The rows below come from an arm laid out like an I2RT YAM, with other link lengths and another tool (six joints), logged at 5 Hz.
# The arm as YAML. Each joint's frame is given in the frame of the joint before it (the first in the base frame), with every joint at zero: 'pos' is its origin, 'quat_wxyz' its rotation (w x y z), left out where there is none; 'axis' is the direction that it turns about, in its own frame. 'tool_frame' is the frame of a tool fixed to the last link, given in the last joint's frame.
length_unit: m
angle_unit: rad
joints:
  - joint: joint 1
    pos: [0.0, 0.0, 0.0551]
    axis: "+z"
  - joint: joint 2
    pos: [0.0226, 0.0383, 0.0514]
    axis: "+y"
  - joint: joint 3
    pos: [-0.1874, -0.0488, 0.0]
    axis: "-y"
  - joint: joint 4
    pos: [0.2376, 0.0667, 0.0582]
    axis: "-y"
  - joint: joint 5
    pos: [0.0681, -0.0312, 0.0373]
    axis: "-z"
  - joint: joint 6
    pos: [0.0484, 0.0, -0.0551]
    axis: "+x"
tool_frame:
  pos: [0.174, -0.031, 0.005]
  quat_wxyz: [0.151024, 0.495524, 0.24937, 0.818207]
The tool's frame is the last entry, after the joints.
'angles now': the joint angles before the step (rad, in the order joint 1, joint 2, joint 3, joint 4, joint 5, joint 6). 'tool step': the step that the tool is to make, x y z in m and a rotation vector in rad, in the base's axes. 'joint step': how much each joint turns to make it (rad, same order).
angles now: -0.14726 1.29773 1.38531 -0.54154 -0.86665 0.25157
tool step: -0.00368 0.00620 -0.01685 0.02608 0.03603 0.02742
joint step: 0.00000 0.00158 -0.05230 0.02155 -0.03373 0.00924
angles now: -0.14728 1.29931 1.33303 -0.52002 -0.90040 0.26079
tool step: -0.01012 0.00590 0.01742 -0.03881 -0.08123 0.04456
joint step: -0.00001 -0.04744 -0.00299 -0.01527 -0.02768 -0.07179
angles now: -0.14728 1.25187 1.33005 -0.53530 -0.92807 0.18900
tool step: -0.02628 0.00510 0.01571 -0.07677 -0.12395 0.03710
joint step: -0.00150 -0.15185 -0.08895 -0.02151 -0.01062 -0.11516
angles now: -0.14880 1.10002 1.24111 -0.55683 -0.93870 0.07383
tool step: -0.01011 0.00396 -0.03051 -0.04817 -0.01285 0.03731
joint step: 0.00002 -0.05692 -0.13333 0.01677 -0.01395 -0.09801
